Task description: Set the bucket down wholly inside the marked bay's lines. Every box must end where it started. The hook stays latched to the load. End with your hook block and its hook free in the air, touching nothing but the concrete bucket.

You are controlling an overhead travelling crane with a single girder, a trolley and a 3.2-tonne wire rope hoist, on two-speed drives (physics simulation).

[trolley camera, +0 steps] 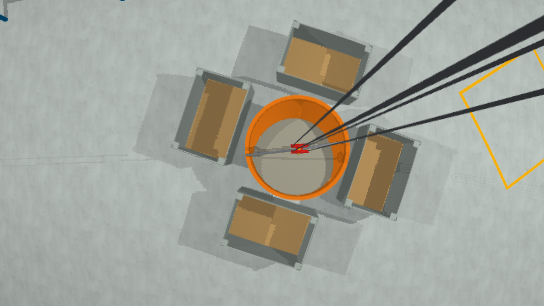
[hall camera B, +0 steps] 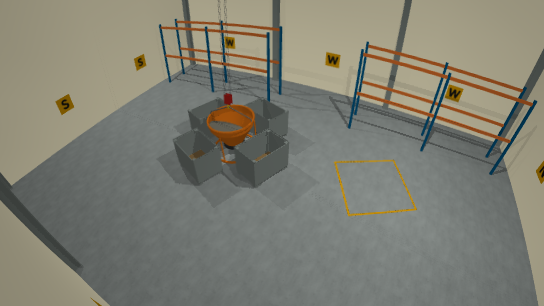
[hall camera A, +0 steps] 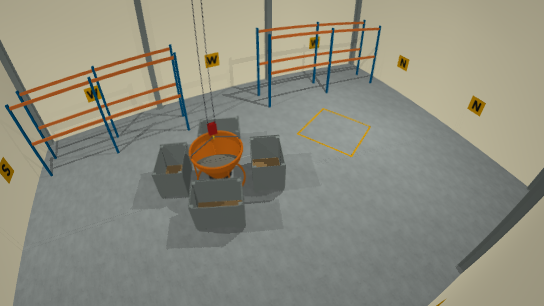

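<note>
The orange concrete bucket (hall camera A: 217,170) (hall camera B: 231,135) (trolley camera: 285,107) is upright, low among the grey boxes. My red hook block (hall camera A: 212,128) (hall camera B: 228,98) (trolley camera: 299,148) is above the bucket's rim, its hook on the bucket's bail. Whether the bucket's feet touch the floor is unclear. A box (hall camera A: 218,217) is in front of it in hall camera A, another (hall camera A: 270,177) to the right, a third (hall camera A: 167,182) to the left, a fourth (hall camera A: 230,124) behind. The yellow marked bay (hall camera A: 352,155) (hall camera B: 382,212) (trolley camera: 507,187) lies apart, to the right in all views.
A blue and orange rack (hall camera A: 104,115) (hall camera B: 268,65) stands along the W wall beyond the boxes. A second rack (hall camera A: 270,70) (hall camera B: 435,112) stands along that wall, behind the bay. In the trolley view, narrow gaps separate the bucket's rim from the surrounding boxes.
</note>
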